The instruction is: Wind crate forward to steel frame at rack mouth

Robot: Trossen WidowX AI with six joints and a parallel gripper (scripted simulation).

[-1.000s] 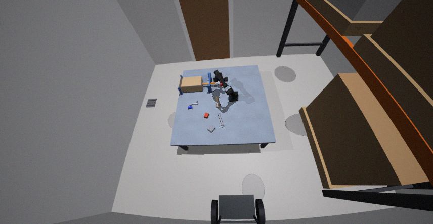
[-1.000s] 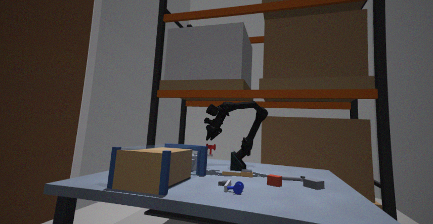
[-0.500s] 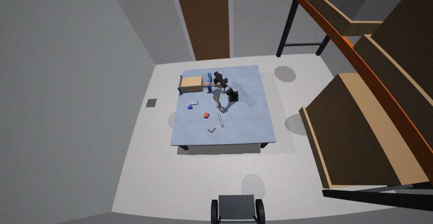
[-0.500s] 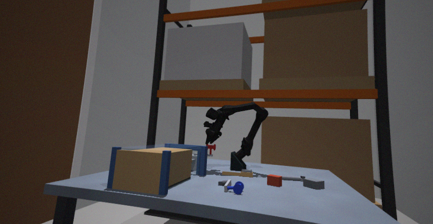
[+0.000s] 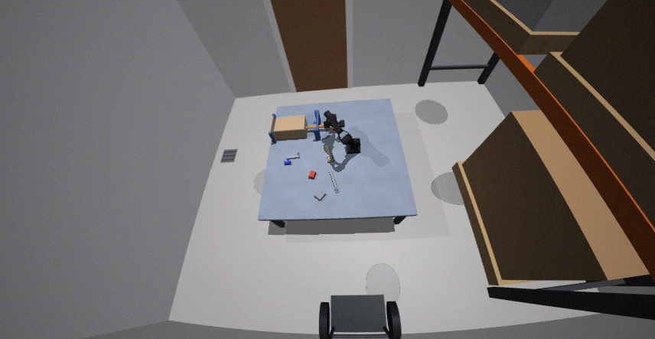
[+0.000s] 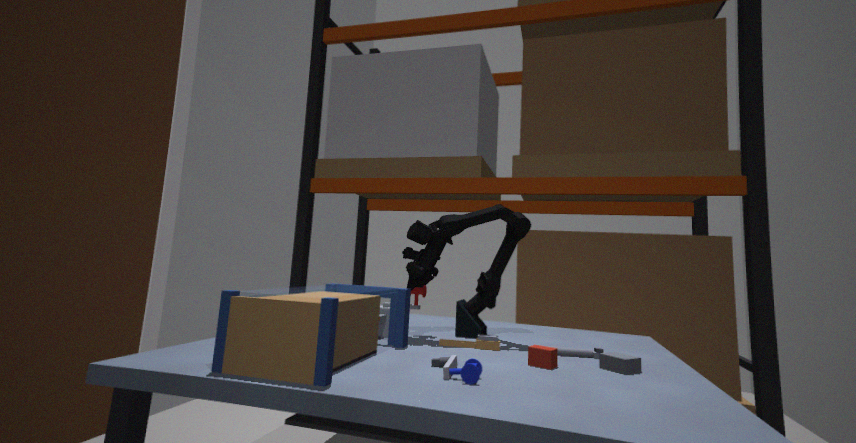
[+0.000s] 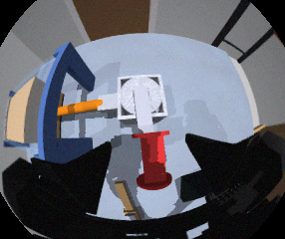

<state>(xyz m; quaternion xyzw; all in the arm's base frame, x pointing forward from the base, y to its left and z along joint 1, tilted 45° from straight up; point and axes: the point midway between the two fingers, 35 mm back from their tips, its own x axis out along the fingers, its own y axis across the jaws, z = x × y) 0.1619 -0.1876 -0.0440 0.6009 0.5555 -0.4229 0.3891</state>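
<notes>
Now: the red knob 2 cm to the left of my gripper tip and 1 cm below it. Round my gripper tip: blue frame: 16 cm ahead, 9 cm to the right, 4 cm below; winch handle: 4 cm below, 2 cm to the right; grey winch: 11 cm below, 9 cm to the right, 2 cm behind.
</notes>
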